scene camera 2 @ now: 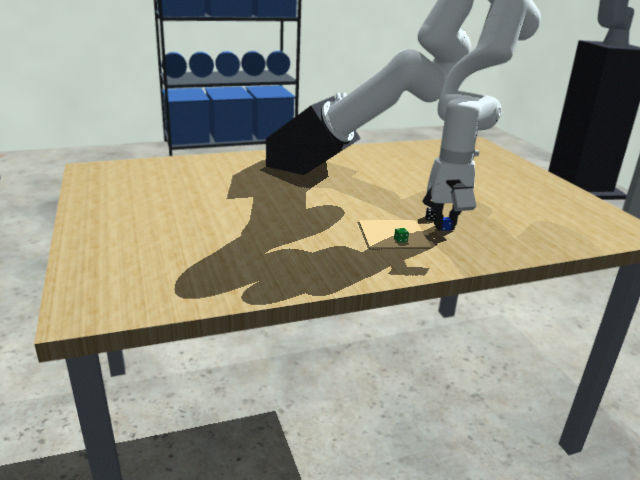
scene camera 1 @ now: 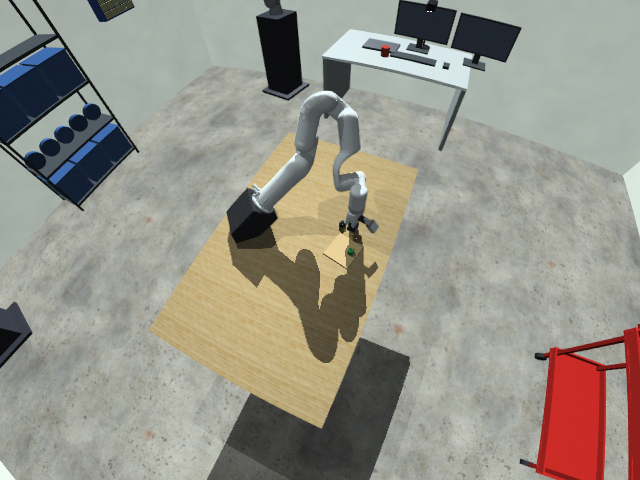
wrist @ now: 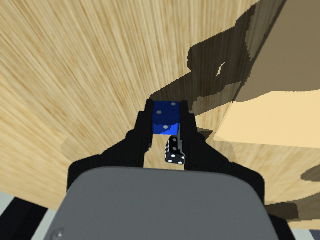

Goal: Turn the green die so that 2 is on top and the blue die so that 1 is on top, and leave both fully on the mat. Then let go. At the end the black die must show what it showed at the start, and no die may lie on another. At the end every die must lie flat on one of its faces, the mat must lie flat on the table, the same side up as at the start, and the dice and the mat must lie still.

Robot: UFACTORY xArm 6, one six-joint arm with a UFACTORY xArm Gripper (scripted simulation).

A tan mat shows in scene camera 2, in scene camera 1 [337,250] and in the wrist view. One and the same spot on the tan mat: [wrist: 268,107] is [scene camera 2: 407,230].
